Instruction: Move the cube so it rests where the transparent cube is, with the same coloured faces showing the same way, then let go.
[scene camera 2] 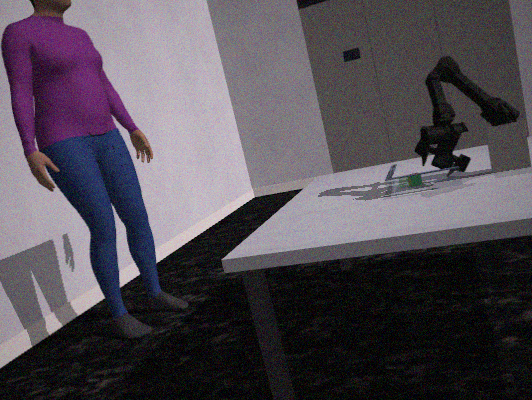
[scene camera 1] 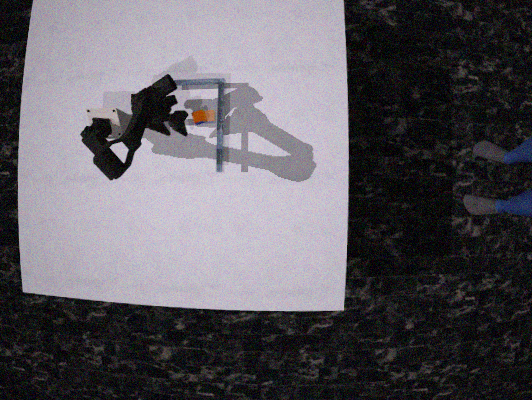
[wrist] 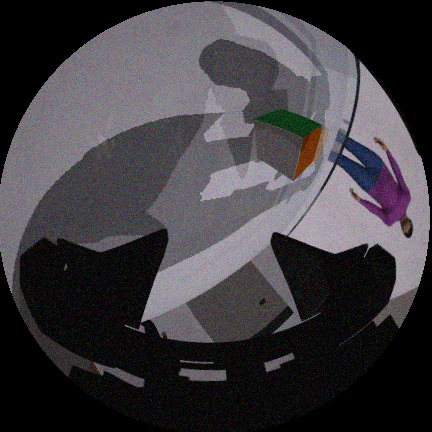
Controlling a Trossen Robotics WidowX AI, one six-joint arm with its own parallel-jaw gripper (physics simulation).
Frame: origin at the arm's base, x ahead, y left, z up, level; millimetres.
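Seen in the pictures: gripper, between the fingertips: (scene camera 1: 178, 135) (wrist: 221, 236); arm's base, origin of its link: (scene camera 2: 509, 136) (scene camera 1: 102, 125).
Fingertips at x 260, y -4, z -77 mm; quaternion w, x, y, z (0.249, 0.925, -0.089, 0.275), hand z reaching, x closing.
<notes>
Pixels of each thing's middle, then the offset from my fingertips to it. "*": a spot on its surface instead. Level surfaces: height alone.
- solid cube, middle of its body: (wrist: 288, 140) (scene camera 1: 199, 117) dx +66, dy +70, dz -8 mm
- transparent cube, middle of its body: (wrist: 302, 137) (scene camera 1: 209, 116) dx +101, dy +75, dz -8 mm
- blue-grey angled bar, a spot on its surface: (scene camera 1: 220, 135) * dx +154, dy +8, dz +32 mm
- table, height of its surface: dz -28 mm
The solid cube (scene camera 1: 200, 117) (scene camera 2: 415, 180) (wrist: 280, 142) stands on the table. Its top looks orange, with a thin blue edge, in scene camera 1; a green face shows in scene camera 2; green, orange and greyish faces show in the wrist view. The transparent cube (scene camera 1: 211, 116) (wrist: 325, 135) is a pale orange shape right beside it, close to or overlapping its orange side in the wrist view. My gripper (scene camera 1: 176, 132) (scene camera 2: 437, 168) (wrist: 221, 236) is open and empty, above the table and to the left of the cube in scene camera 1.
A blue-grey angled bar (scene camera 1: 220, 135) (scene camera 2: 391, 172) (wrist: 357, 100) runs behind and right of the cubes in scene camera 1. A pale plate (scene camera 1: 102, 115) lies by the arm's base. A person (scene camera 2: 75, 85) (wrist: 385, 185) stands beyond the table (scene camera 1: 175, 240) (scene camera 2: 350, 220).
</notes>
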